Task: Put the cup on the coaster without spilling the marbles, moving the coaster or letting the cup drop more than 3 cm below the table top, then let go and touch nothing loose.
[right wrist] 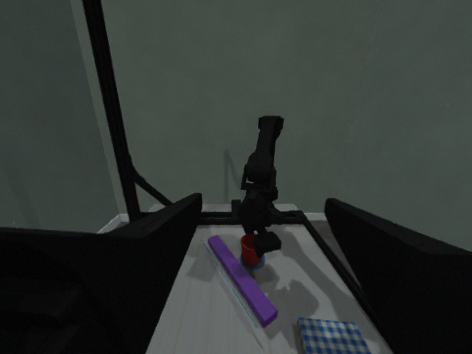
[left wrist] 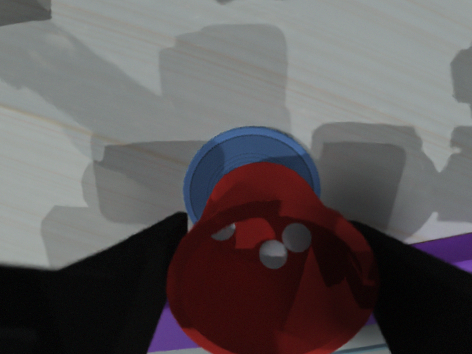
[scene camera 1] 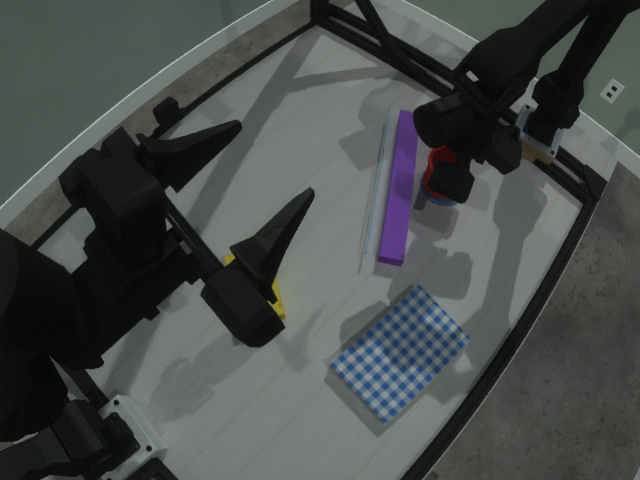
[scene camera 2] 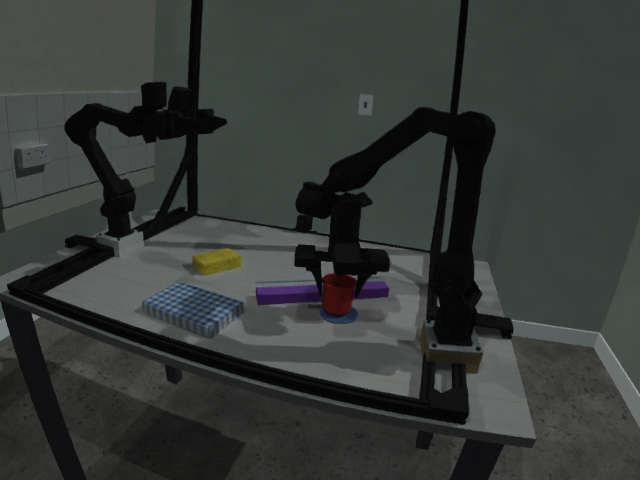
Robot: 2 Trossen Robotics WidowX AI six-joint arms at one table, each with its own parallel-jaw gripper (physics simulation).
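Pixels of known places: left gripper, between the fingertips: (right wrist: 254, 248) (left wrist: 266, 226) (scene camera 2: 338, 296); right gripper, between the fingertips: (right wrist: 262, 201) (scene camera 1: 274, 155) (scene camera 2: 215, 122); left arm's base, origin of its link: (scene camera 1: 539, 129) (scene camera 2: 452, 335); right arm's base, origin of its link: (scene camera 1: 112, 441) (scene camera 2: 119, 233).
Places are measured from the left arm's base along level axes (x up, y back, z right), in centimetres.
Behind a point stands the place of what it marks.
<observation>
A red cup (scene camera 1: 440, 153) @(x 1.3, y -20.3, z 14.8 cm) (scene camera 2: 338, 297) @(x 0.6, y -22.2, z 9.4 cm) (left wrist: 270, 305) @(x 0.2, y -23.3, z 15.5 cm) (right wrist: 249, 254) @(x 0.7, y -25.2, z 14.1 cm) stands upright, low over the blue coaster (scene camera 1: 445, 202) @(x -4.4, y -24.8, z 10.0 cm) (scene camera 2: 339, 318) @(x -4.3, y -21.5, z 9.4 cm) (left wrist: 254, 144) @(x -4.4, y -21.4, z 8.8 cm) (right wrist: 261, 262) @(x -4.4, y -24.0, z 9.6 cm); its base overlaps the coaster in scene camera 2. Whether it touches cannot be told for sure. Several marbles (left wrist: 296, 237) @(x -1.8, y -24.3, z 12.7 cm) lie inside the cup in the left wrist view. My left gripper (scene camera 2: 339, 294) @(x -0.2, y -22.3, z 11.5 cm) (left wrist: 266, 226) @(x -0.2, y -22.3, z 11.5 cm) is shut on the cup, one finger on each side. My right gripper (scene camera 1: 275, 157) @(x 32.7, y -53.2, z 22.1 cm) (scene camera 2: 222, 122) @(x 32.7, y -53.2, z 22.1 cm) is open and empty, high above the table, far from the cup.
A long purple bar (scene camera 1: 399, 191) @(x -2.1, y -29.1, z 17.6 cm) (scene camera 2: 286, 295) @(x -2.7, y -33.6, z 13.5 cm) (right wrist: 245, 286) @(x -2.1, y -32.7, z 17.0 cm) lies close beside the cup, with a thin, clear, blue-edged strip along its other side. A blue checked block (scene camera 1: 400, 351) @(x -2.2, y -51.9, z 4.5 cm) (scene camera 2: 192, 306) @(x -2.2, y -51.0, z 2.3 cm) (right wrist: 334, 337) @(x -2.2, y -46.1, z 2.2 cm) and a yellow sponge (scene camera 1: 279, 302) @(x -1.7, y -55.4, z 23.1 cm) (scene camera 2: 217, 261) @(x -1.8, y -53.7, z 24.6 cm) lie farther off.
</observation>
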